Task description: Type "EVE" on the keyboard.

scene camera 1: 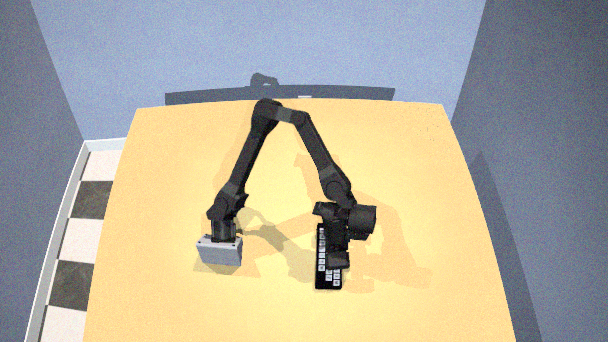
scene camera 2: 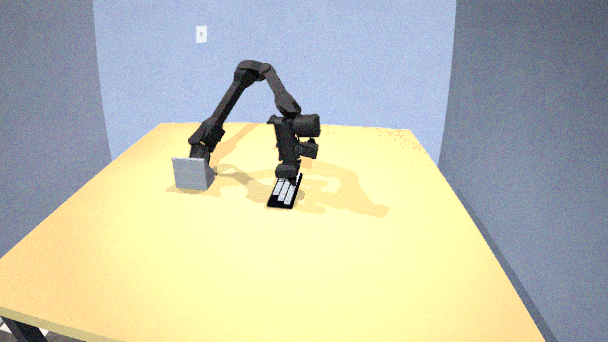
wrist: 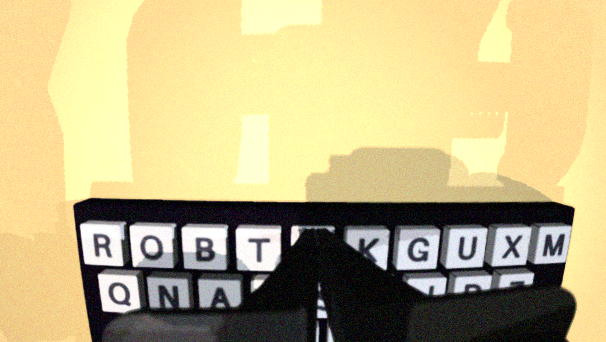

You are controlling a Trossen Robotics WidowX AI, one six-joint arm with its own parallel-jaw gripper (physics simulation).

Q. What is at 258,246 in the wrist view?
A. A T key.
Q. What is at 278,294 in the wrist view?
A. My gripper.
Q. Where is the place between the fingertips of my gripper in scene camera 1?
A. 338,251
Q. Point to a K key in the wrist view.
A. At 372,241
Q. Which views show my gripper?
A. Scene camera 1, scene camera 2 and the wrist view: all of them.
